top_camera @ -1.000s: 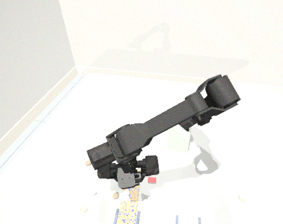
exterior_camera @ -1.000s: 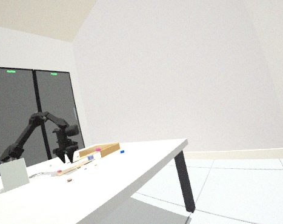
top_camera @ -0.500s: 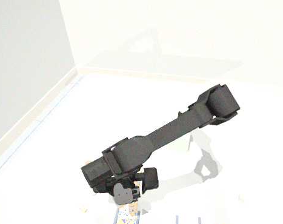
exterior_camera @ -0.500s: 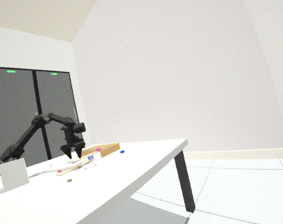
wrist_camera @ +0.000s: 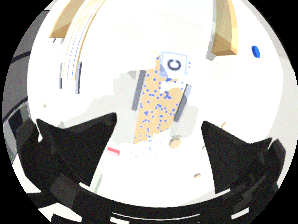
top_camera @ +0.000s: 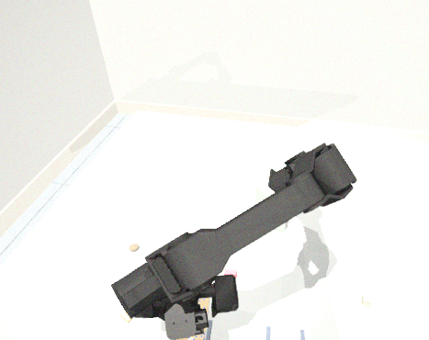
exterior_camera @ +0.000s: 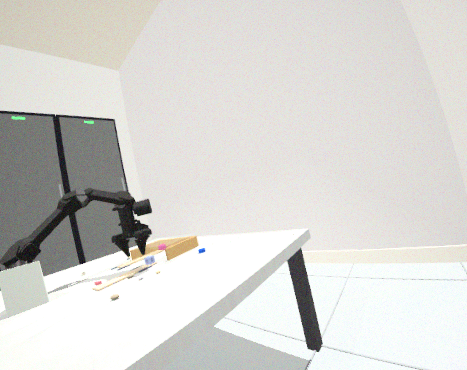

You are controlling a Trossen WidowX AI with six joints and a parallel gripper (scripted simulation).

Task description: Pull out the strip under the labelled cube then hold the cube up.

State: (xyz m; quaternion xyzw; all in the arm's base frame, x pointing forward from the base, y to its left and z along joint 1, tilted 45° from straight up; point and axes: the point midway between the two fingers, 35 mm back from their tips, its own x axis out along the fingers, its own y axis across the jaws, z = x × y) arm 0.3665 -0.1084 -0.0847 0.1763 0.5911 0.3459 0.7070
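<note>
Right now the labelled cube is 60 mm ahead of my gripper tip, 40 mm below it and 10 mm to the left of it. Also, from my gripper tip: blue block: 210 mm ahead, 160 mm to the right, 50 mm below.
</note>
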